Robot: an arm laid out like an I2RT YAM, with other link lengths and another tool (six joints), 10 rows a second.
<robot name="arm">
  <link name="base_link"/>
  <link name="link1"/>
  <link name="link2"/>
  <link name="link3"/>
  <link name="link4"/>
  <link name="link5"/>
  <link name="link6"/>
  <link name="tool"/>
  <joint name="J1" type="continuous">
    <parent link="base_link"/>
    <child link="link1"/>
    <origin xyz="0 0 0.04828" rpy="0 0 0"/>
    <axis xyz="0 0 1"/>
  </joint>
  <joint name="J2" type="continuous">
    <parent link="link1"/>
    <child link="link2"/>
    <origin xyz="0.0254 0.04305 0.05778" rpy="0 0 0"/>
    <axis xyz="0 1 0"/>
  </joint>
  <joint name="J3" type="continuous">
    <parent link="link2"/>
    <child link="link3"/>
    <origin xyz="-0.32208 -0.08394 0" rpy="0 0 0"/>
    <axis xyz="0 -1 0"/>
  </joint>
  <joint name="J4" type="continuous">
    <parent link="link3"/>
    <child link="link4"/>
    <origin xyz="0.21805 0.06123 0.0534" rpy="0 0 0"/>
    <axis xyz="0 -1 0"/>
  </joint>
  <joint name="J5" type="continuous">
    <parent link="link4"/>
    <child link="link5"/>
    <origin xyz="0.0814 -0.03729 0.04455" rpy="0 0 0"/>
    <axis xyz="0 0 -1"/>
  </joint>
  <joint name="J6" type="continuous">
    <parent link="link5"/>
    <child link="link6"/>
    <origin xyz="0.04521 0 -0.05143" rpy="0 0 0"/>
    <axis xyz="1 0 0"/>
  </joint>
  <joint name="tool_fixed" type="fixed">
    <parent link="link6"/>
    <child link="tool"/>
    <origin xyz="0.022 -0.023 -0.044" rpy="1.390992 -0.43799 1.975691"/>
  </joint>
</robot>
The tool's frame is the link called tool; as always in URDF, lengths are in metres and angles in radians. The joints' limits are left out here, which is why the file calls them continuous.
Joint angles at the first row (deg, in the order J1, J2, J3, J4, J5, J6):
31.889 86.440 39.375 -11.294 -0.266 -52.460
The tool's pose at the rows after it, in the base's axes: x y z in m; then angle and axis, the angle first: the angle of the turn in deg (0 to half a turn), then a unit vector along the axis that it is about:
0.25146 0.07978 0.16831 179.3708 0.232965 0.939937 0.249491
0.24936 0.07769 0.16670 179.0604 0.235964 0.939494 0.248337
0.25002 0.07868 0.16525 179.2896 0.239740 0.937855 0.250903
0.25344 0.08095 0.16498 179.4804 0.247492 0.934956 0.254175
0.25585 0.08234 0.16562 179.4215 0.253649 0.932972 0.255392
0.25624 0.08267 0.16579 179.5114 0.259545 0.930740 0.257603
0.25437 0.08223 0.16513 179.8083 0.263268 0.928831 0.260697
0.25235 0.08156 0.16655 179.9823 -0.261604 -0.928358 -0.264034
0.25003 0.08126 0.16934 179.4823 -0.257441 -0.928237 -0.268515
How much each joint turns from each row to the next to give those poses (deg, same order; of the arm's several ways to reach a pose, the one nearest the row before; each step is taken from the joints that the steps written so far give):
0.065 -0.120 -0.197 -0.395 -0.047 0.598
-0.050 -0.260 -0.807 0.599 0.399 0.182
0.045 0.399 0.032 0.356 -0.164 0.610
-0.030 0.870 0.856 0.009 -0.062 1.010
0.003 0.517 0.722 -0.187 0.212 0.730
-0.013 0.132 0.272 -0.128 0.017 0.759
0.040 -0.251 -0.296 0.041 -0.255 0.641
-0.006 -0.685 -0.158 -0.339 -0.443 0.008
0.005 -0.925 0.125 -0.903 -0.830 -0.156

